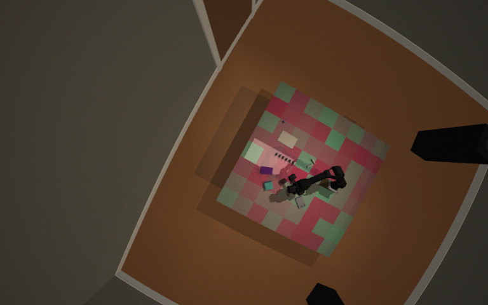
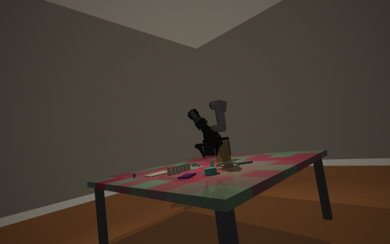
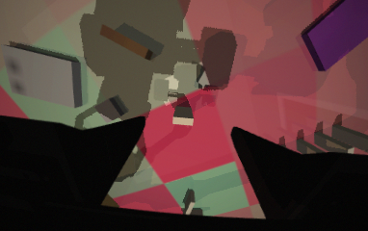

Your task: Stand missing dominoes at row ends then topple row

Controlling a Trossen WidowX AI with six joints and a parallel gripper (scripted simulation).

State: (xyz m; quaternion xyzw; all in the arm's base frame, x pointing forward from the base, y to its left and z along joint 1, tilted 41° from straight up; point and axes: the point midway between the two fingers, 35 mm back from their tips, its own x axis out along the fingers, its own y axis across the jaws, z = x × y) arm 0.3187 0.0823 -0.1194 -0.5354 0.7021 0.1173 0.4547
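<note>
Now: gripper tip 4 cm past the brown block, 11 cm to the right of it and 6 cm above it. Also, from my gripper tip: grey slab 18 cm behind, 13 cm to the left, 7 cm below; teal block 17 cm ahead, 13 cm to the left, 6 cm below; beige card 21 cm ahead, 33 cm to the right, 7 cm below.
</note>
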